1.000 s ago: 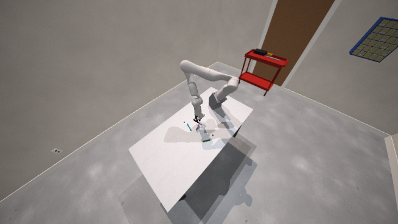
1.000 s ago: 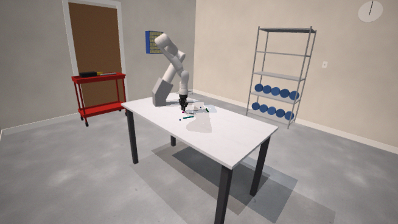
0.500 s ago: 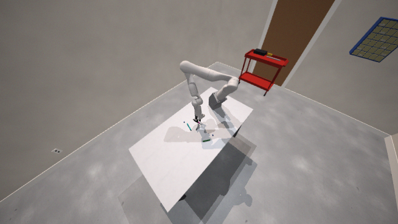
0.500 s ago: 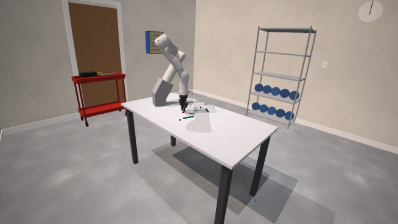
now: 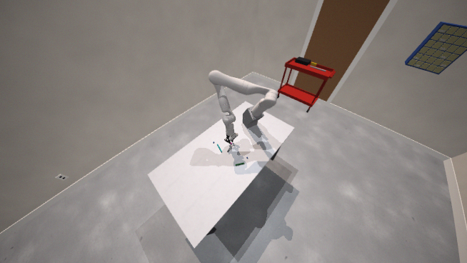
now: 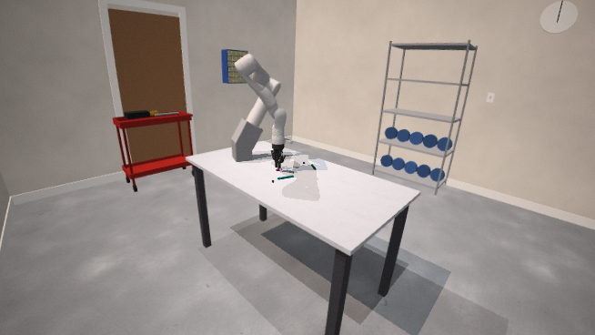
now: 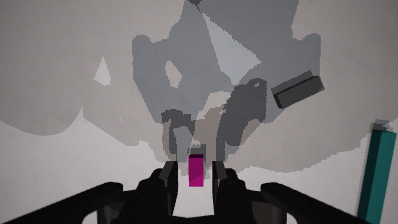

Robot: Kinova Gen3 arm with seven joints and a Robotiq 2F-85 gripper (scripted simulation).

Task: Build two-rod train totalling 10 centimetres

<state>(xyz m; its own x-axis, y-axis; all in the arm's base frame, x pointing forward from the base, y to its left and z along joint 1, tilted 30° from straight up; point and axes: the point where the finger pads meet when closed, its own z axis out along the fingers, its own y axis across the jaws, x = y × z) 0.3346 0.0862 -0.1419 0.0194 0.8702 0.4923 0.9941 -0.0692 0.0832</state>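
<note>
The magenta rod lies 30 mm below my hand. Round my hand: grey rod (70 mm ahead, 50 mm to the left, 30 mm below); turquoise rod (120 mm ahead, 20 mm to the right, 30 mm below); blue rod (130 mm ahead, 120 mm to the right, 30 mm below).
</note>
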